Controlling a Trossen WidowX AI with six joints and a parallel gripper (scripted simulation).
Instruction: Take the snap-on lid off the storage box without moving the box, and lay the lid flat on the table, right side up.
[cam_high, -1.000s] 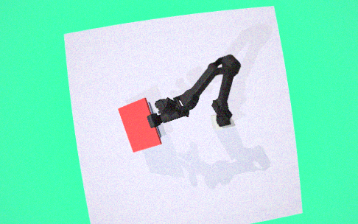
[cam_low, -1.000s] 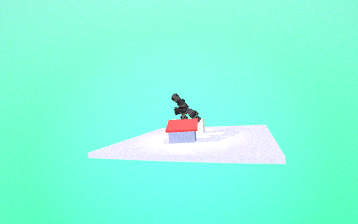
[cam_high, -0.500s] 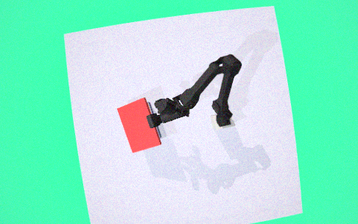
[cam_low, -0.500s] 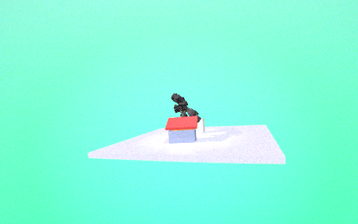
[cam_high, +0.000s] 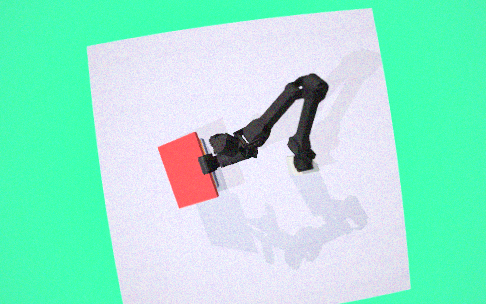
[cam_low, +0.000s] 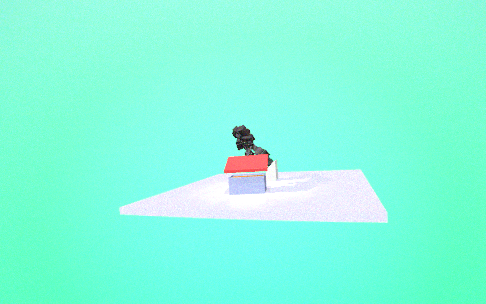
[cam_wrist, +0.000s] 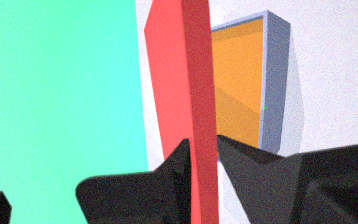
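Right now my gripper tip is 70 mm short of the lid, 30 mm above it and 10 mm to the right of it. Also, from my gripper tip: storage box 150 mm below, 60 mm ahead, 10 mm to the left.
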